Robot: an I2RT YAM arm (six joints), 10 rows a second.
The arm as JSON. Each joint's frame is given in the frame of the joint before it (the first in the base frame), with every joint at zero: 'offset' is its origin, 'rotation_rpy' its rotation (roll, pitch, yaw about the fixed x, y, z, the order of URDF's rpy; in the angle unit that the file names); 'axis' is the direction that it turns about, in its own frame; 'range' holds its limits. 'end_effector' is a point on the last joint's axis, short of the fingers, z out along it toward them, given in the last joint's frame.
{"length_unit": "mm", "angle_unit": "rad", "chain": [
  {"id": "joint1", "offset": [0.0, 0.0, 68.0], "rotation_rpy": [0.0, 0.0, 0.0], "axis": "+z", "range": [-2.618, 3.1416]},
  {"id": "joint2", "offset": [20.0, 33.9, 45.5], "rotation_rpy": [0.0, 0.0, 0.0], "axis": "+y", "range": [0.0, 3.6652]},
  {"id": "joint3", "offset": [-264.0, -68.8, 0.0], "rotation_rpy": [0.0, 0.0, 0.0], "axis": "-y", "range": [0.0, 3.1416]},
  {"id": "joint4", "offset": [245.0, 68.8, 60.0], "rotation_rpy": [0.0, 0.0, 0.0], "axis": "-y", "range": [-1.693, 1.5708]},
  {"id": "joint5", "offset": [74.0, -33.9, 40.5], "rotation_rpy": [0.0, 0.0, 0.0], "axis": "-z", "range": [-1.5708, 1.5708]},
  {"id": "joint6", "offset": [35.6, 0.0, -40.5], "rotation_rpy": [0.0, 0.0, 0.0], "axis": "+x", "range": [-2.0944, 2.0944]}
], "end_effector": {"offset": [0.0, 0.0, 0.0], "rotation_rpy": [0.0, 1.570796, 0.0]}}
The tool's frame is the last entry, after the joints.
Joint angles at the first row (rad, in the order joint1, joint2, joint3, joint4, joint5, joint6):
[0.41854 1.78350 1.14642 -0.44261 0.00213 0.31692]
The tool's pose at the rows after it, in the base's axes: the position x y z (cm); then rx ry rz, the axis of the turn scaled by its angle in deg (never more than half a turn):
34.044 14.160 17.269 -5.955 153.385 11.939
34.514 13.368 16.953 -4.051 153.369 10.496
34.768 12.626 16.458 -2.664 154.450 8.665
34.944 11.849 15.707 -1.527 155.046 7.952
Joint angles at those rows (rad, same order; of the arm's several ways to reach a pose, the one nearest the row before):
[0.39565 1.82429 1.18019 -0.44716 0.01534 0.31429]
[0.37221 1.83490 1.18088 -0.44030 0.02787 0.31263]
[0.35215 1.84799 1.18133 -0.45067 0.03961 0.30852]
[0.33070 1.86011 1.16685 -0.43551 0.03921 0.30219]

